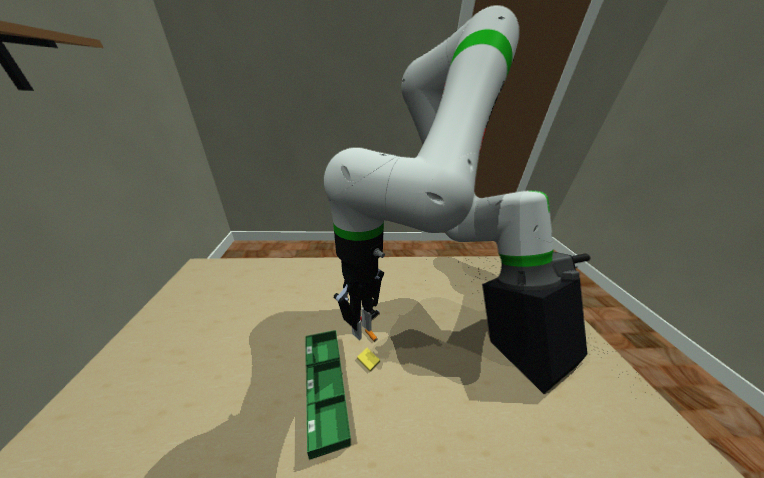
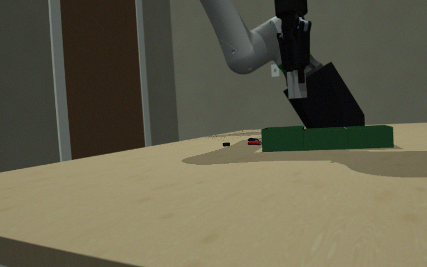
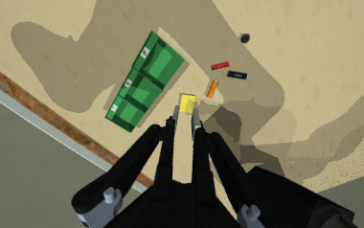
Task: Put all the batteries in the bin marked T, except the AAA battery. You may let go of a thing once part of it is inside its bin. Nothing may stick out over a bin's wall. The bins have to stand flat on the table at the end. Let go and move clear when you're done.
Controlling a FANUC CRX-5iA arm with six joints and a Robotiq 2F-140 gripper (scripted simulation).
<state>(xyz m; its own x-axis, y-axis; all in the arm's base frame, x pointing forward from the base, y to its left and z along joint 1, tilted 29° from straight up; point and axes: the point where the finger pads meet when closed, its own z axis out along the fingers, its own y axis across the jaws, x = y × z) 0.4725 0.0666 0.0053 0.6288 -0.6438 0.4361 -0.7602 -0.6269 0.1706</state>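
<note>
My hand is 30 mm past the orange battery, 70 mm to the left of it and 140 mm above it. Also, from my hand: flat yellow block 20 mm behind, 10 mm to the left, 140 mm below; green three-compartment bin row 90 mm ahead, 70 mm to the left, 120 mm below; red battery 120 mm to the right, 140 mm below.
</note>
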